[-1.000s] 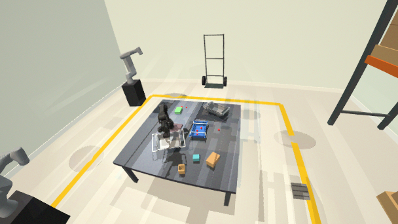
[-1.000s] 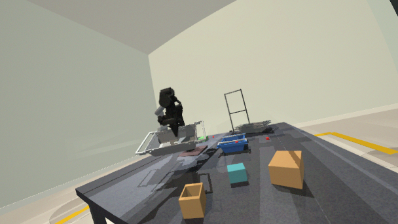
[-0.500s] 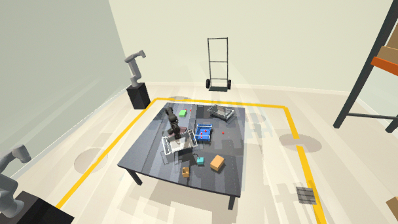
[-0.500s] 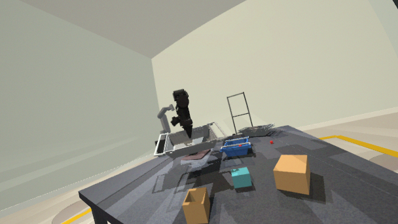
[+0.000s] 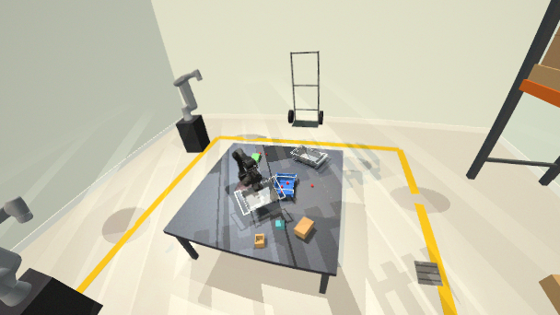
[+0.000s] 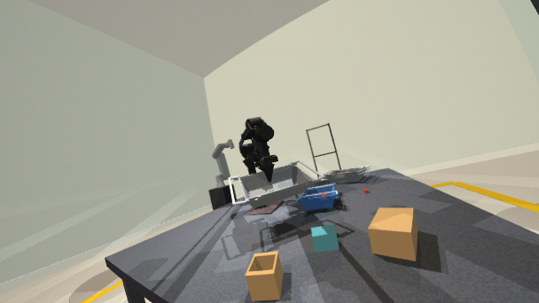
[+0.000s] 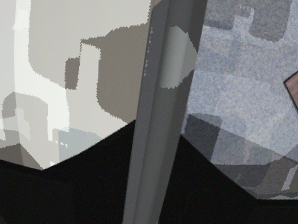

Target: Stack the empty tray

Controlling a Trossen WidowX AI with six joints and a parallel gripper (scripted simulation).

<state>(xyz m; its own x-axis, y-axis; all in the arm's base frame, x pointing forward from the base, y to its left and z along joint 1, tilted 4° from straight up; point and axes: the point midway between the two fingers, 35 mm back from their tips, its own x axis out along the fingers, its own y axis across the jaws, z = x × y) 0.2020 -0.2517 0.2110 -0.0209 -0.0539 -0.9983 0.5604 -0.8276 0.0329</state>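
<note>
Now: the grey tray 4 cm ahead of my gripper tip and 6 cm to the right of it. From my gripper tip the other things lie so: orange box: 35 cm ahead, 20 cm to the right, 15 cm below; small box: 7 cm ahead, 32 cm to the right, 16 cm below; teal cube: 19 cm ahead, 18 cm to the right, 16 cm below.
</note>
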